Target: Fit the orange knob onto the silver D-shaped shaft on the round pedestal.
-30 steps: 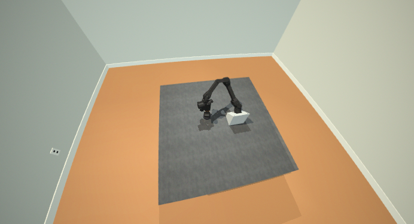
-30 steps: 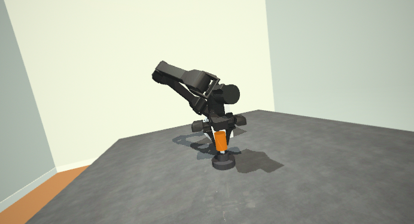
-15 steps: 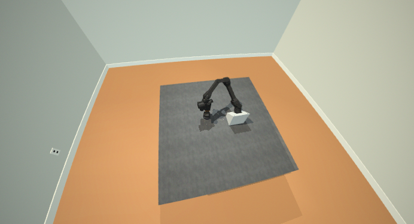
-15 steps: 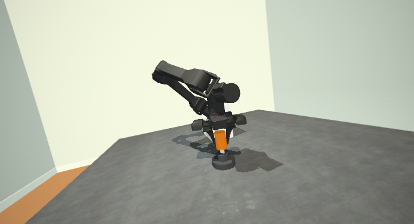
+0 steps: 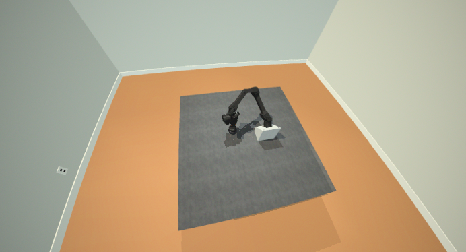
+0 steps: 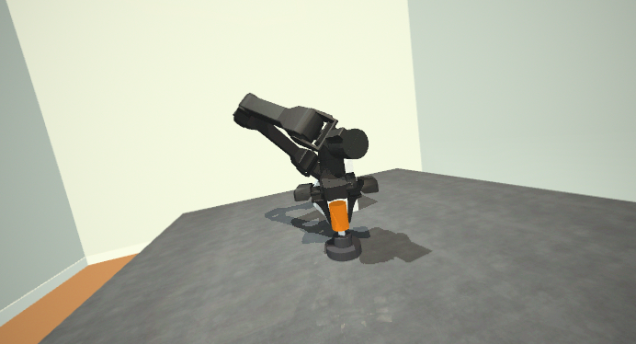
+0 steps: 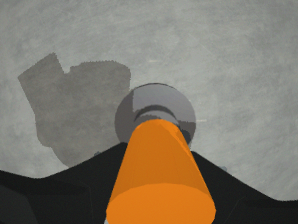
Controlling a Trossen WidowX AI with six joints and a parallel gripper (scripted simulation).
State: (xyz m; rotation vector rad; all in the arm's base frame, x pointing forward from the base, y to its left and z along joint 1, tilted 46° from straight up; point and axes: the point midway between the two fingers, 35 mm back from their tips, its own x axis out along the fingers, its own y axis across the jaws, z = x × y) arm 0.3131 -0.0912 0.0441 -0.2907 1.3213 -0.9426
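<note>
Now: gripper tip 30 mm below the orange knob. Round my gripper tip: round pedestal 40 mm below.
</note>
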